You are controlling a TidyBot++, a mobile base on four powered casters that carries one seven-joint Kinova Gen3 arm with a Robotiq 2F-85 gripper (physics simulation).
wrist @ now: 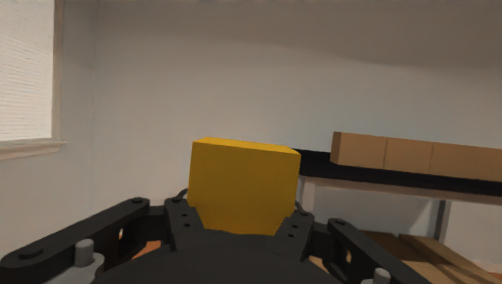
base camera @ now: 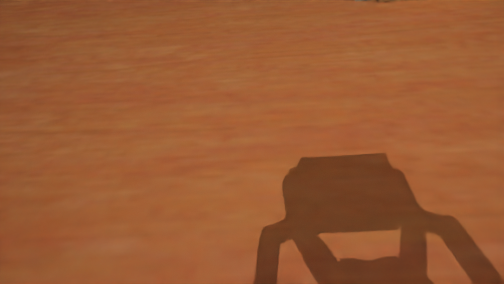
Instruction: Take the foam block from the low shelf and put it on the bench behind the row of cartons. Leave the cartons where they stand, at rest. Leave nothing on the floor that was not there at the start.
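Frame: origin at the arm's base, x up, y back, z right, level; metres.
Where they show: gripper, fingertip midpoint: (wrist: 240,200).
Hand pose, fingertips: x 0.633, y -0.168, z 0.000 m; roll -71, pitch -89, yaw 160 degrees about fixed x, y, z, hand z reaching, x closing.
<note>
Things, the pixels of their top centre, and the offset from my fingertips. "pt": a spot on its surface instead. Level surfaces: height alone.
- yellow foam block, middle of its top: (wrist: 246,143) dy +0.022, dx +0.046, dz +0.000 m
- black-topped bench, its level: dx -0.116 m
- Orange-brown floor, its level: dx -1.030 m
- bench leg, surface spot: (wrist: 309,192) pt dy -0.771, dx -0.218, dz +0.313 m
- window, surface spot: (wrist: 25,75) pt dy -1.143, dx +0.190, dz -1.272 m
The yellow foam block (wrist: 244,187) is between the fingers of my gripper (wrist: 240,200) in the wrist view, held upright. My gripper is shut on it. The row of tan cartons (wrist: 407,154) stands on the black-topped bench (wrist: 320,164) at the right, side by side and upright. The bench's left end shows just right of the block, and the row runs out of view at the right edge. The low shelf cannot be made out. In the base camera view the gripper does not show, but its shadow falls on the floor.
Orange-brown floor (base camera: 150,125) fills most of the base camera view. In the wrist view, brown boards or boxes (wrist: 440,257) lie low under the bench, beside a bench leg (wrist: 309,192). A plain wall (wrist: 200,75) stands behind, with a window (wrist: 25,75) at the left.
</note>
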